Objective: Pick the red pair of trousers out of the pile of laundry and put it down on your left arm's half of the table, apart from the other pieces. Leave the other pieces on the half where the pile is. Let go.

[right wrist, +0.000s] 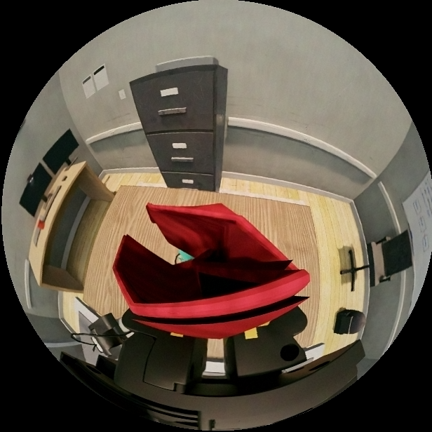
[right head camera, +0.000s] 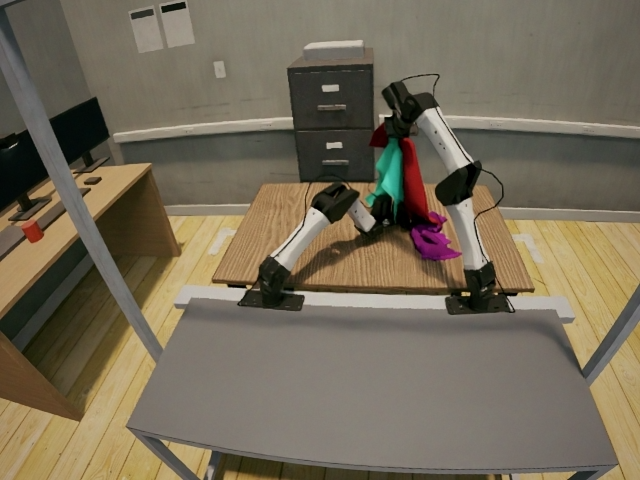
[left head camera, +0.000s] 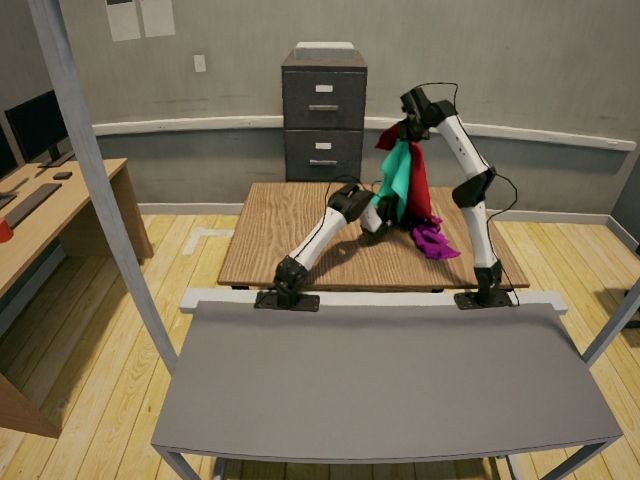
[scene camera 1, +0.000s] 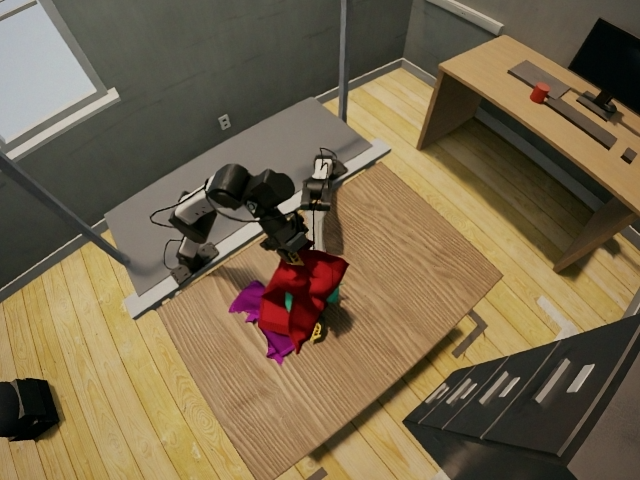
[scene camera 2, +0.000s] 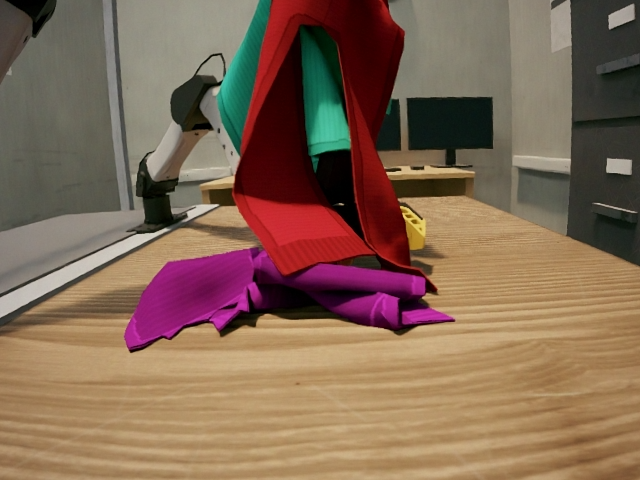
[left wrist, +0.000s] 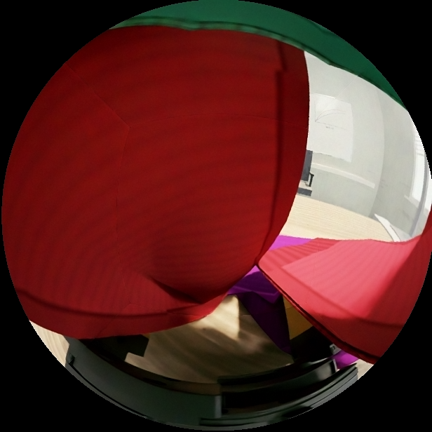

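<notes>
The red trousers hang from my right gripper, which is shut on them high over the table. A teal piece hangs with them; whether the fingers pinch it is hidden. The trouser ends reach a purple piece lying on the table. My left gripper is open, low among the hanging legs; red cloth covers much of its fingers.
The wooden table bears the purple piece. The left forearm reaches across the table's middle. A dark filing cabinet stands behind the table. A desk with monitors stands at the left in the head views.
</notes>
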